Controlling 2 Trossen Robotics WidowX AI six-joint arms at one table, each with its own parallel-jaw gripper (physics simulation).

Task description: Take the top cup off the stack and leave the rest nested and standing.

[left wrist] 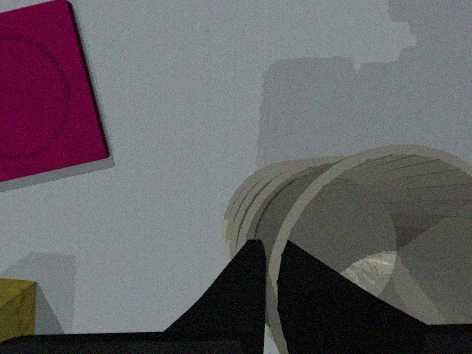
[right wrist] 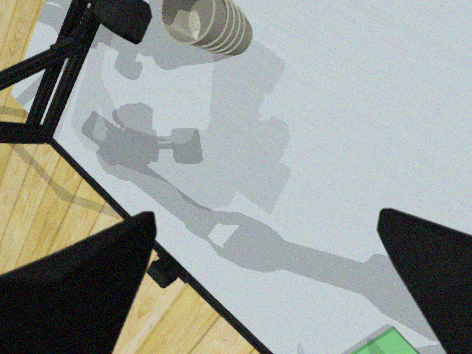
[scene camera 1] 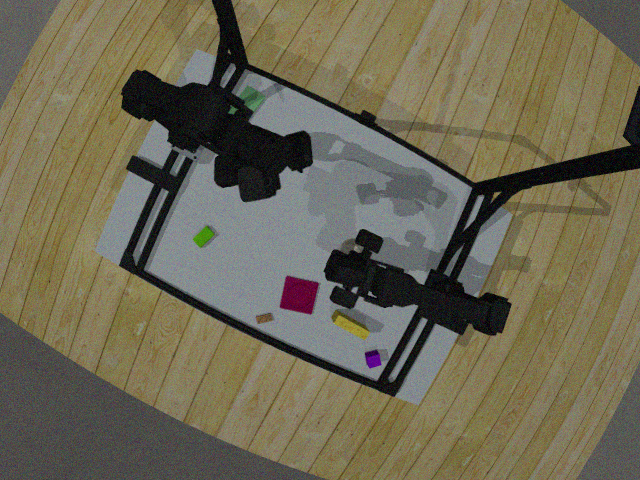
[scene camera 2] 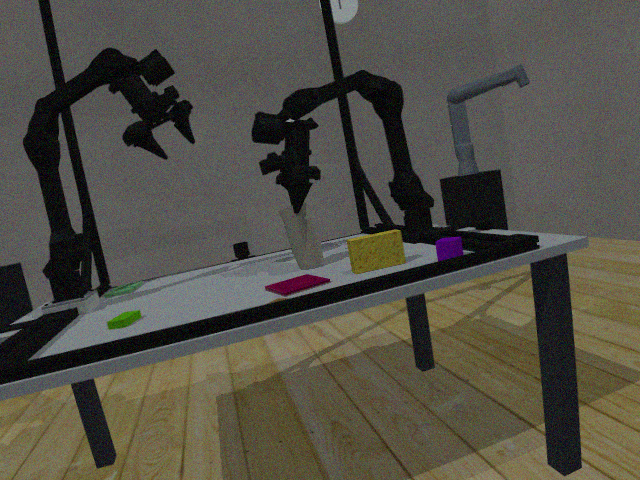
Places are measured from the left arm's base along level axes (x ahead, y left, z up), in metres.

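Pixels of known places: left gripper, fingertip midpoint: (left wrist: 266, 253) (scene camera 2: 296, 213); right gripper, fingertip midpoint: (right wrist: 266, 220) (scene camera 1: 280, 175) (scene camera 2: 180, 150); left arm's base, link origin: (scene camera 1: 440, 289) (scene camera 2: 420, 230); right arm's base, link origin: (scene camera 1: 190, 139) (scene camera 2: 70, 297).
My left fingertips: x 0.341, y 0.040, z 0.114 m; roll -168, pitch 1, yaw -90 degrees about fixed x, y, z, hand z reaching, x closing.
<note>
Ahead of a thing's pixels: the offset from my left fingertips to its top centre. Level surfaces: height alone.
A stack of beige cups (scene camera 2: 308, 248) (right wrist: 218, 29) stands on the grey table @[dz -0.135 m] (scene camera 1: 270, 248), leaning a little. My left gripper (scene camera 2: 298, 202) (left wrist: 266, 253) (scene camera 1: 358, 250) points down from above and is shut on the rim of the top cup @[dx -0.007, dy -0.031, dz +0.021 m] (left wrist: 340, 218). In the left wrist view, one finger is inside that cup and one outside. The rims of the other cups @[dx -0.013, dy -0.022, dz -0.037 m] (left wrist: 241, 207) show just behind it. My right gripper (scene camera 2: 168, 138) (scene camera 1: 244, 178) (right wrist: 266, 220) is open and empty, high above the table's other end.
A magenta tile @[dx +0.064, dy +0.149, dz -0.127 m] (scene camera 1: 299, 294) (scene camera 2: 296, 284) (left wrist: 76, 105), a yellow block @[dx -0.110, dy +0.167, dz -0.065 m] (scene camera 1: 350, 325) (scene camera 2: 375, 250) and a purple cube @[dx -0.232, dy +0.248, dz -0.095 m] (scene camera 1: 372, 358) (scene camera 2: 449, 248) lie near the stack. A green block @[dx +0.399, dy +0.104, dz -0.120 m] (scene camera 1: 203, 236), a light green tile @[dx +0.455, dy -0.315, dz -0.125 m] (scene camera 1: 252, 98) and a small brown block @[dx +0.132, dy +0.259, dz -0.127 m] (scene camera 1: 264, 317) lie farther off.
</note>
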